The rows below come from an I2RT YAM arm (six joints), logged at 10 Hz.
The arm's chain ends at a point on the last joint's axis. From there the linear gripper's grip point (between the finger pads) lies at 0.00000 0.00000 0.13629 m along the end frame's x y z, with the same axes.
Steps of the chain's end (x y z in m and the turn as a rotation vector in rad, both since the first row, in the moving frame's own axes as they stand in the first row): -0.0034, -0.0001, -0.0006, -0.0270, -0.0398, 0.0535; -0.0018, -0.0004, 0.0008, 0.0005, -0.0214, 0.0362; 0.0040, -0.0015, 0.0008, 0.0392, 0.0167, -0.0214; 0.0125, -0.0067, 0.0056, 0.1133, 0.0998, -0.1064; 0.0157, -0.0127, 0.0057, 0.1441, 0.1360, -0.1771; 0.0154, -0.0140, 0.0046, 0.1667, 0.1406, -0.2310; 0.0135, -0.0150, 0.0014, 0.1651, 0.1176, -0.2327; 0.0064, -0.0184, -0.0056, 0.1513, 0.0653, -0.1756; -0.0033, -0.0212, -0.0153, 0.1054, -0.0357, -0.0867; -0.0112, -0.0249, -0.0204, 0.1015, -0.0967, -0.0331; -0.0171, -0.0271, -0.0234, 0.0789, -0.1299, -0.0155
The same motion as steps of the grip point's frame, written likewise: -0.0089, 0.0034, -0.0008, -0.0270, -0.0398, 0.0535; -0.0047, -0.0005, 0.0008, 0.0005, -0.0214, 0.0362; 0.0062, -0.0069, 0.0007, 0.0392, 0.0167, -0.0214; 0.0252, -0.0228, 0.0041, 0.1133, 0.0998, -0.1064; 0.0323, -0.0337, 0.0030, 0.1441, 0.1360, -0.1771; 0.0316, -0.0385, 0.0014, 0.1667, 0.1406, -0.2310; 0.0267, -0.0390, -0.0014, 0.1651, 0.1176, -0.2327; 0.0134, -0.0396, -0.0074, 0.1513, 0.0653, -0.1756; -0.0088, -0.0353, -0.0161, 0.1054, -0.0357, -0.0867; -0.0246, -0.0385, -0.0217, 0.1015, -0.0967, -0.0331; -0.0348, -0.0377, -0.0250, 0.0789, -0.1299, -0.0155
